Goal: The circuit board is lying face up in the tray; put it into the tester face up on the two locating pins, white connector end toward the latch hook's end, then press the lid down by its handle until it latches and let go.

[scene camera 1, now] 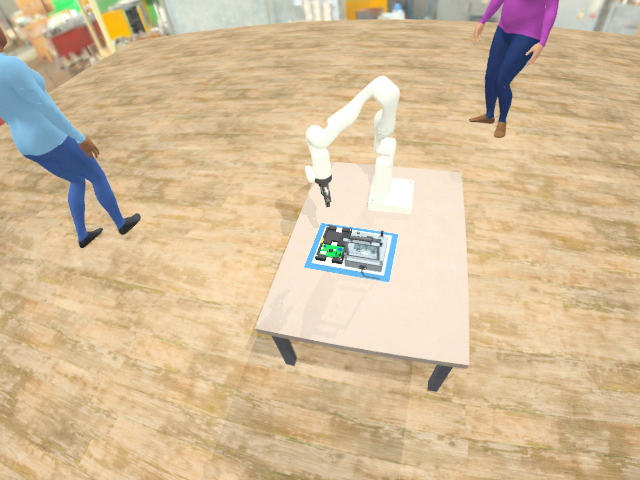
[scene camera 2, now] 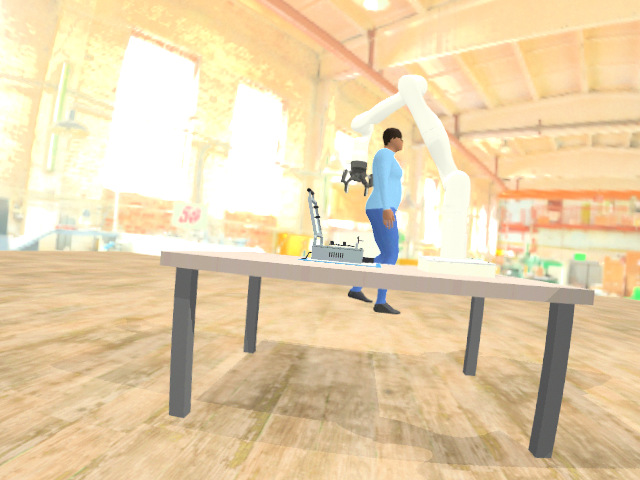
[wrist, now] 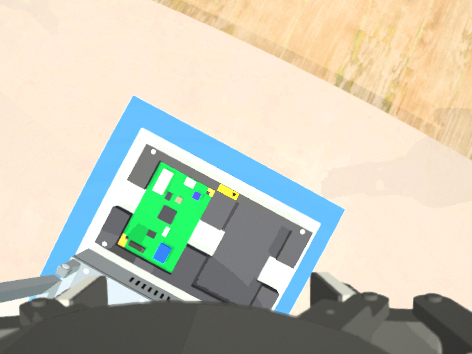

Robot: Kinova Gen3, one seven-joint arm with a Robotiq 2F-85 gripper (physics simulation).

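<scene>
The green circuit board lies face up in the dark tray. In the wrist view its large white connector is at the upper left end. The grey tester stands beside the tray. Its lid is raised steeply, with the dark handle on top. A small upright hook stands at the opposite end. My gripper is open and empty, high above the tray area. The locating pins cannot be made out.
A blue-bordered white mat lies under the tray and tester on the table. A black cable leaves the tester. The robot's white base stands behind. Two people stand on the floor away from the table.
</scene>
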